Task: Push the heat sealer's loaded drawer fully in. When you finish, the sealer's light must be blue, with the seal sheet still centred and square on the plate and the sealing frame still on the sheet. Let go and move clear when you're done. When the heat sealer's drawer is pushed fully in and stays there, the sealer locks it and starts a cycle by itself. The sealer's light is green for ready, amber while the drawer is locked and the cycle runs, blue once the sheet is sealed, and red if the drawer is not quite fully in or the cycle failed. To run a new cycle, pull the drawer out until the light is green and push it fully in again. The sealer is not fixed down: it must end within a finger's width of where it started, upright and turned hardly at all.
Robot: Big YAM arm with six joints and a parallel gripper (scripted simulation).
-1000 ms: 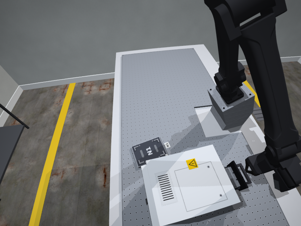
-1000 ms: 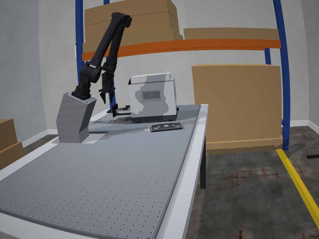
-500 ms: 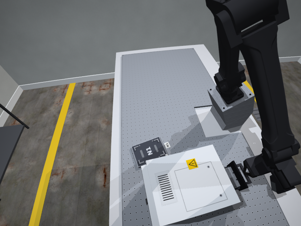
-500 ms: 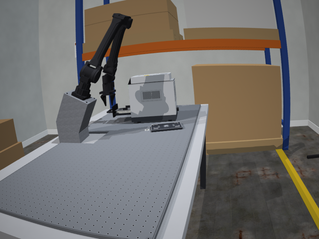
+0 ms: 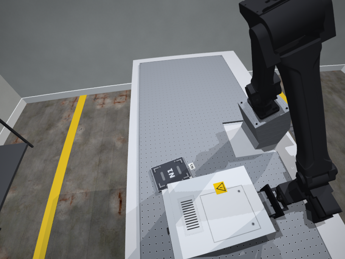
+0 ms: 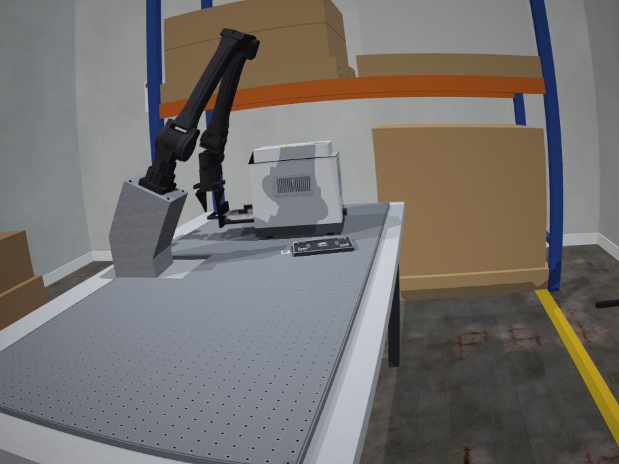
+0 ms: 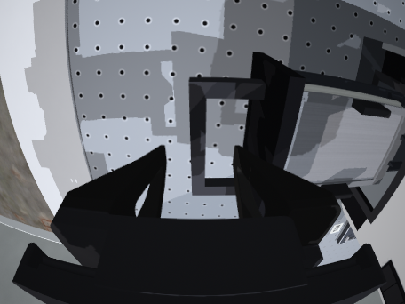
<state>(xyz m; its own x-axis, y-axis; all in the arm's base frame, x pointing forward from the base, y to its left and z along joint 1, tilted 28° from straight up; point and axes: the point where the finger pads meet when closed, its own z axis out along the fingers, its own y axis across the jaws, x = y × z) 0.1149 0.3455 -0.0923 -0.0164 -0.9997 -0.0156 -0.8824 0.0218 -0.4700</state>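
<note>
Right now my hand is 110 mm short of the black drawer and 30 mm above it. The rest, counted from my hand: white tag 280 mm ahead, 260 mm to the right, 100 mm below.
</note>
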